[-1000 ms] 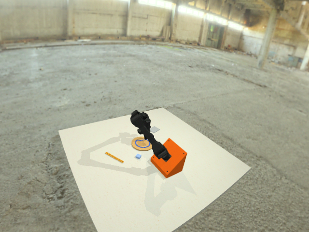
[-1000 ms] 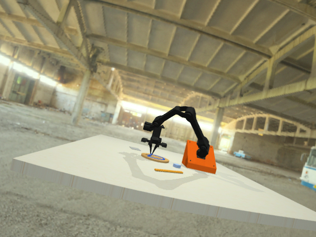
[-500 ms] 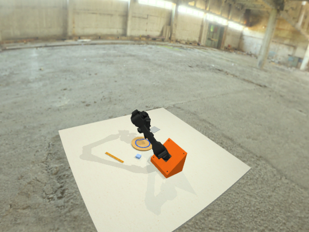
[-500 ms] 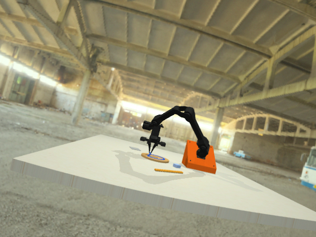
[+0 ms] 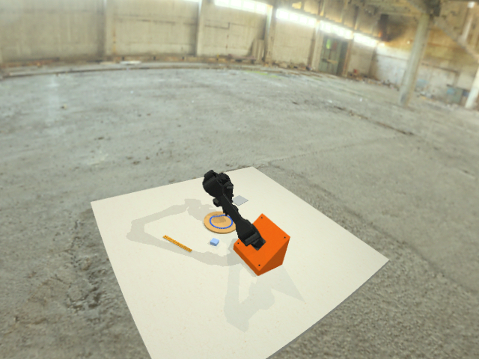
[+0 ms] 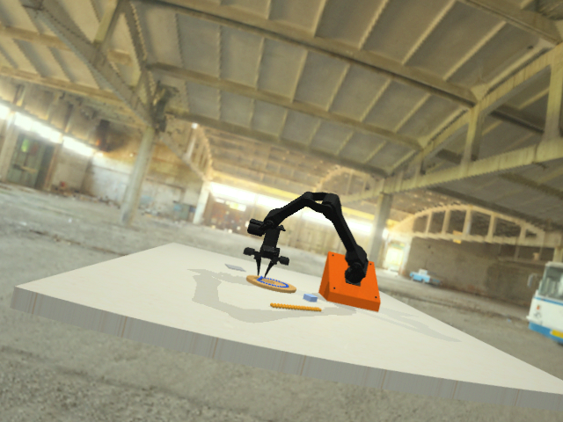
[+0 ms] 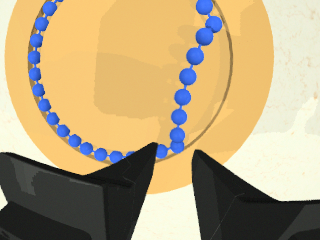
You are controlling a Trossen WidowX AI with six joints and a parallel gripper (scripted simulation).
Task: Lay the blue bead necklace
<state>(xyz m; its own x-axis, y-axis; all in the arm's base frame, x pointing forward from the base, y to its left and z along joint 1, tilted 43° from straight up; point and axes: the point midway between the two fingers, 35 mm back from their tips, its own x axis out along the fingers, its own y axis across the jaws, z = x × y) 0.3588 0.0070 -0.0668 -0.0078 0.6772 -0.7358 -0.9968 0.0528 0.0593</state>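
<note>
Right now the round tan bead board is 4 cm behind my gripper tip, 5 cm to the left of it and 1 cm below it. Also, from my gripper tip: flat grey tile: 12 cm ahead, 18 cm to the right, 2 cm below; then small light-blue block: 18 cm behind, 17 cm to the left, 1 cm below.
</note>
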